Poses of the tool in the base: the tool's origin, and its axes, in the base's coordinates. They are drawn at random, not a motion.
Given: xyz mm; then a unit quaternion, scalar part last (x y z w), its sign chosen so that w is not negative.
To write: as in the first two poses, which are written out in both.
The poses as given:
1: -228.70 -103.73 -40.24 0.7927 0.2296 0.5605 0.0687
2: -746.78 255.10 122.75 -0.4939 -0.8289 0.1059 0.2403
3: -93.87 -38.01 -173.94 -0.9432 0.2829 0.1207 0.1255
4: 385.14 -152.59 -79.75 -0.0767 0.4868 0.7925 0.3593
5: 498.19 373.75 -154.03 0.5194 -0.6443 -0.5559 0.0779
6: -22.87 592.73 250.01 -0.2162 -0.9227 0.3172 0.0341
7: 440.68 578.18 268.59 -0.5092 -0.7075 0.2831 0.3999
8: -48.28 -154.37 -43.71 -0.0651 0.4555 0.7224 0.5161
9: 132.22 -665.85 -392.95 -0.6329 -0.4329 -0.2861 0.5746
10: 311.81 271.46 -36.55 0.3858 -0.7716 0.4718 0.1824
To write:
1: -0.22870 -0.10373 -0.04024 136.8 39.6 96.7
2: -0.74678 0.25510 0.12275 -77.4 -130.0 16.6
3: -0.09387 -0.03801 -0.17394 -157.4 47.2 20.1
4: 0.38514 -0.15259 -0.07975 -11.3 71.9 117.1
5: 0.49819 0.37375 -0.15403 89.1 -110.6 -95.4
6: -0.02287 0.59273 0.25001 -38.1 -162.6 55.9
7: 0.44068 0.57818 0.26859 -73.8 -102.6 41.0
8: -0.04828 -0.15437 -0.04371 -9.0 62.7 99.4
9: 0.13222 -0.66585 -0.39295 -85.0 -58.1 -38.4
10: 0.31181 0.27146 -0.03655 62.4 -124.8 76.3
